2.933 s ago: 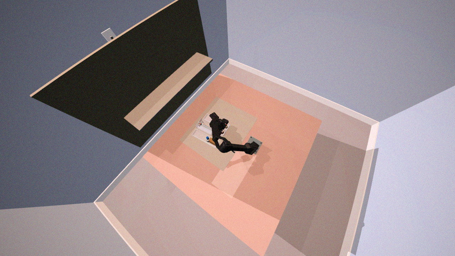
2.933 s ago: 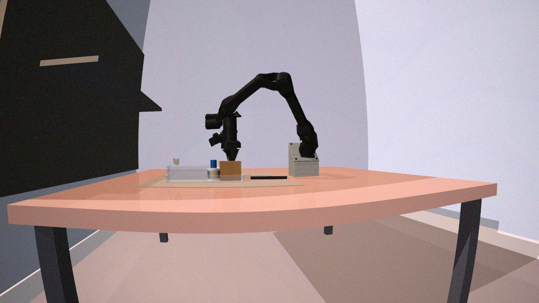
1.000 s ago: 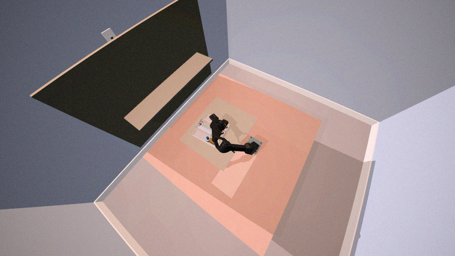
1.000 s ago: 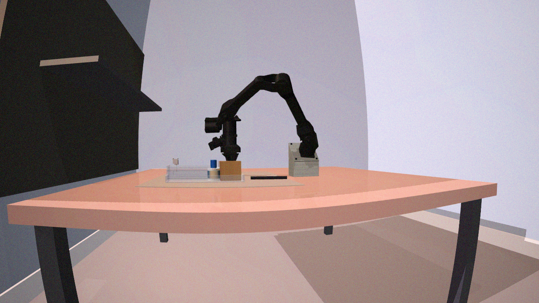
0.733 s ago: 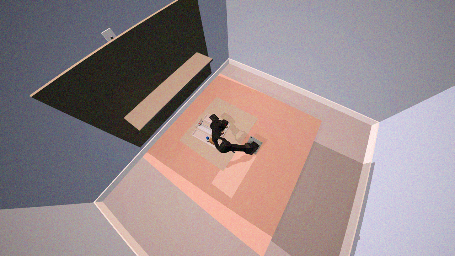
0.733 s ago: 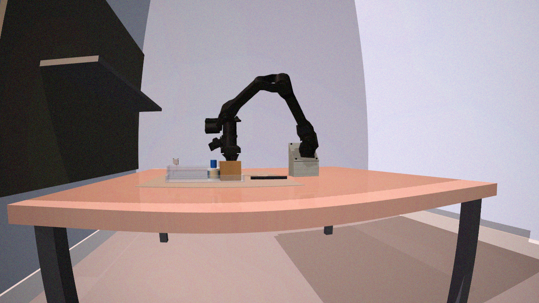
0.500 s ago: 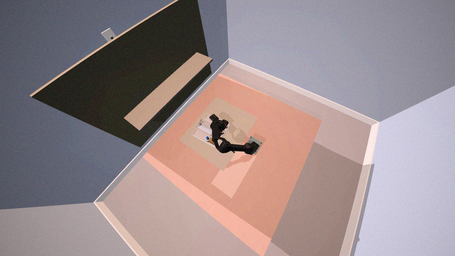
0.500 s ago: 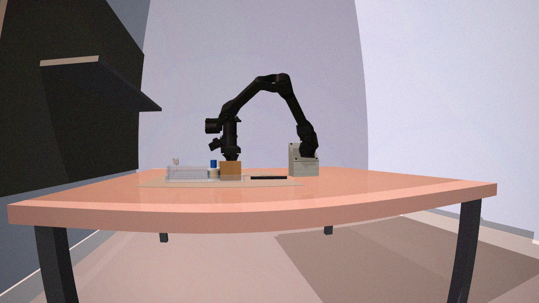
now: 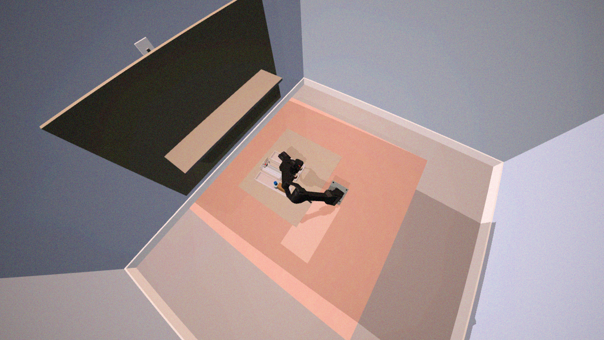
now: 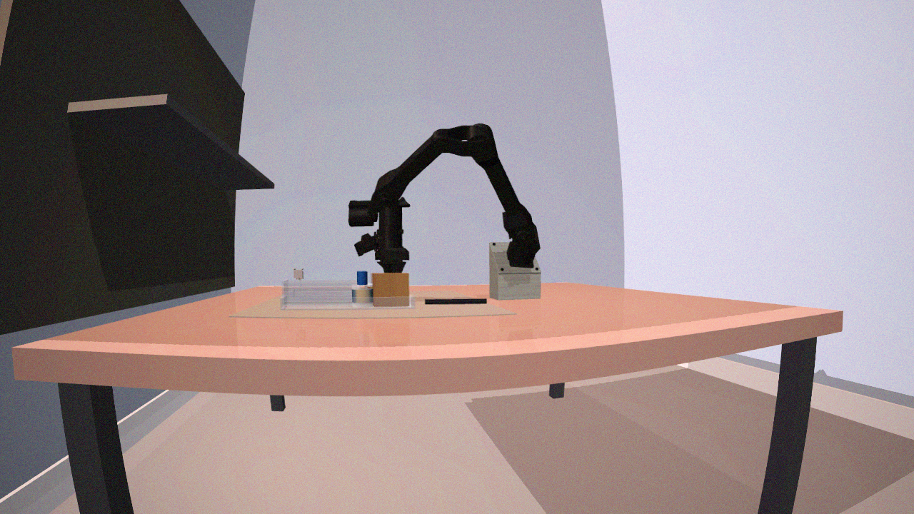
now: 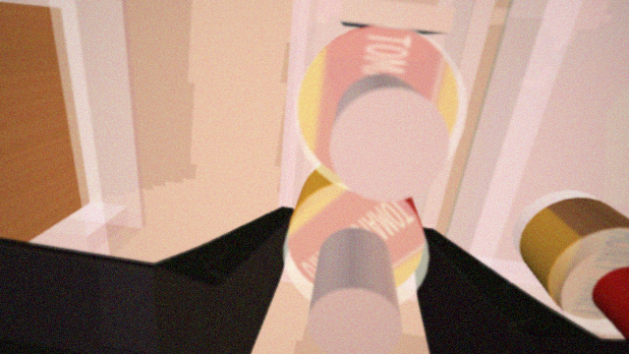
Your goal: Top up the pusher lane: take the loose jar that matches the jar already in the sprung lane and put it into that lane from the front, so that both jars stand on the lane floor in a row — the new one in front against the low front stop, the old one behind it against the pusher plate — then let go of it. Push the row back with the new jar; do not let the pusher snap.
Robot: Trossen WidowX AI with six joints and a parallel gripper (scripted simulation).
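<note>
My gripper tip is now 13 cm to the right of the brown box and 1 cm below it. Round my gripper tip: black strip: 15 cm behind, 8 cm to the left, 2 cm below; shelf: 51 cm ahead, 34 cm above, 1 cm to the left.
</note>
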